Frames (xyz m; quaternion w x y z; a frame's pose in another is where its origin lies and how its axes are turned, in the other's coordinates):
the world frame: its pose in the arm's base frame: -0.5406 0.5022 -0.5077 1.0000 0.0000 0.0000 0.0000
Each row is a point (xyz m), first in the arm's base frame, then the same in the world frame.
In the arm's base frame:
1: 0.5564 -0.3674 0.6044
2: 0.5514 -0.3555 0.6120
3: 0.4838 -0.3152 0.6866
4: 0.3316 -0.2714 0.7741
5: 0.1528 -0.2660 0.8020
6: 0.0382 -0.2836 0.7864
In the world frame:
1: 1.0970 -0.8696 1.1121
2: 1.0920 -0.8577 1.1197
3: 1.0244 -0.8174 1.1943
4: 0.8722 -0.7736 1.2818
5: 0.6934 -0.7682 1.3097
6: 0.5788 -0.7858 1.2941

